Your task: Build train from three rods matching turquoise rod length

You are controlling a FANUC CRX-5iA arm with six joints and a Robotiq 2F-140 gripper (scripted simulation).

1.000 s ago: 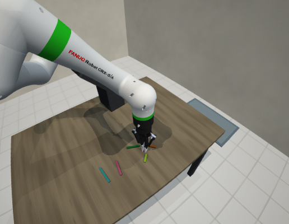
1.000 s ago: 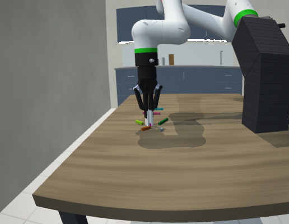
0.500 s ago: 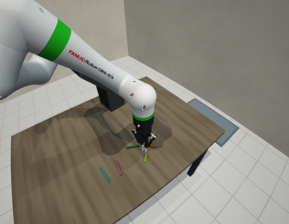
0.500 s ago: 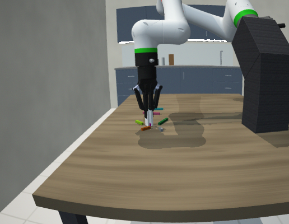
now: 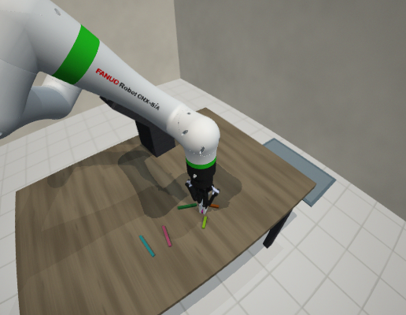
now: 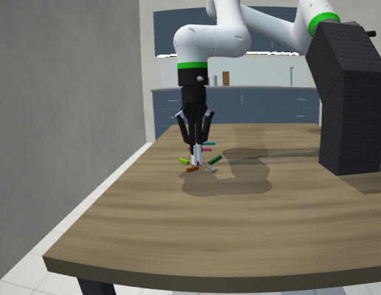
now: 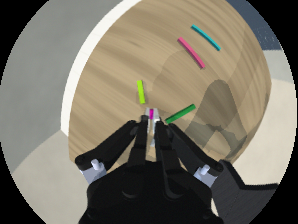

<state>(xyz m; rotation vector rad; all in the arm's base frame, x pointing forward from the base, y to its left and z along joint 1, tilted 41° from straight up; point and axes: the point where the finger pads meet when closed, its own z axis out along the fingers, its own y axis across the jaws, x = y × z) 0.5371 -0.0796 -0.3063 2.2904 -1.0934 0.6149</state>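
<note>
The green rod is 5 cm to the right of my hand, 5 cm behind it and 3 cm below it. The rest, counted from my hand: magenta rod (3 cm below); then lime rod (5 cm ahead, 3 cm below, 2 cm to the right); then orange rod (5 cm to the left, 3 cm below).
</note>
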